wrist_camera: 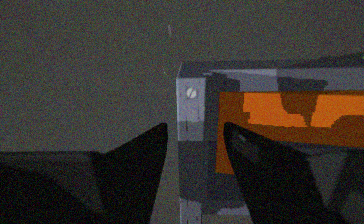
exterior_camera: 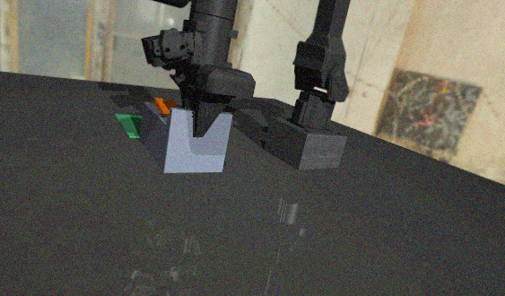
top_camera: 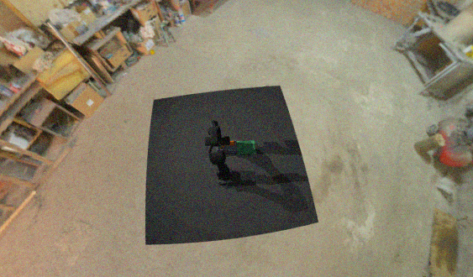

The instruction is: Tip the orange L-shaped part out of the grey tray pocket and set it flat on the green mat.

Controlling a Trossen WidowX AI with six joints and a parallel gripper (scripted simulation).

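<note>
Right now my gripper tip is 60 mm to the left of the orange L-shaped part and 10 mm above it. Also, from my gripper tip: green mat (10 mm ahead, 220 mm to the right, 70 mm below).
</note>
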